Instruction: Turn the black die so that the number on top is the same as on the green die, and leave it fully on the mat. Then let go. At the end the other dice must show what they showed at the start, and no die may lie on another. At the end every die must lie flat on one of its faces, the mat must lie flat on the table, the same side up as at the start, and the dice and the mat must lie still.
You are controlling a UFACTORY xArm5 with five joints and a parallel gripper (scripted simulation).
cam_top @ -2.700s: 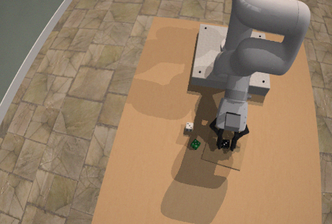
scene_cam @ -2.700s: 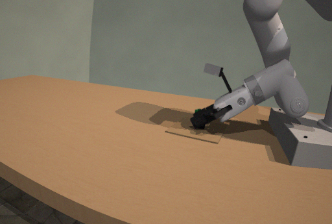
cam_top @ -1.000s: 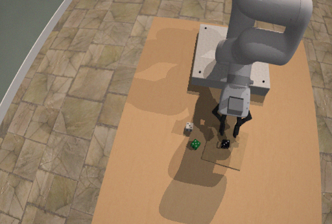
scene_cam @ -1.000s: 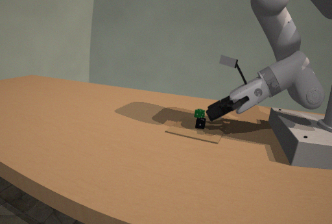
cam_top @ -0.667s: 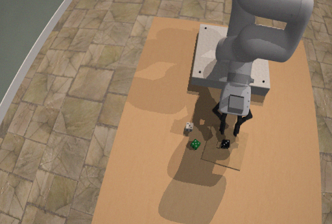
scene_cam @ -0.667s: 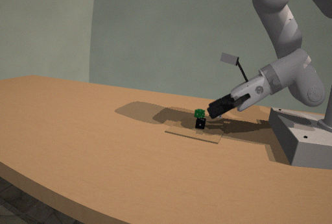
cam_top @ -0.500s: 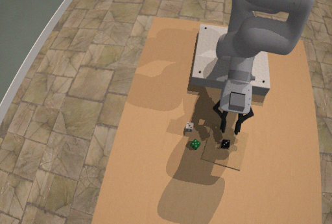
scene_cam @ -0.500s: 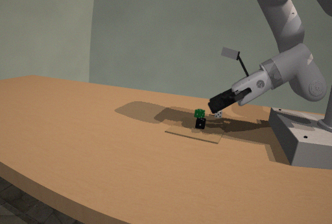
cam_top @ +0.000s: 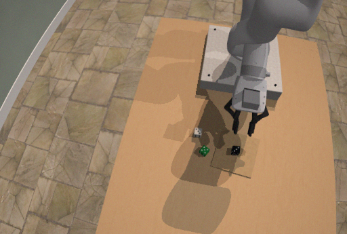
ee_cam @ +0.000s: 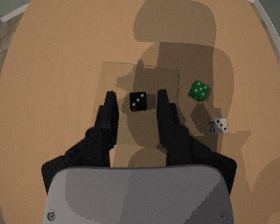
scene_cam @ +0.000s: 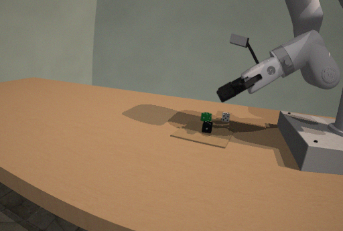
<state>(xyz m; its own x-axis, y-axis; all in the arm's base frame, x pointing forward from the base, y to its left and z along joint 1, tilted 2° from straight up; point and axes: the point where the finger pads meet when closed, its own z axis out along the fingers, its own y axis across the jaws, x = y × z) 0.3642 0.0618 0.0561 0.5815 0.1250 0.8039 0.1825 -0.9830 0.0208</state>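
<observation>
Now: the black die 4 cm ahead of my hand, 1 cm to the left of it and 10 cm below it. Also, from my hand: tan mat: 4 cm ahead, 1 cm to the left, 12 cm below; green die: 7 cm ahead, 9 cm to the right, 10 cm below; white die: 2 cm ahead, 13 cm to the right, 10 cm below.
</observation>
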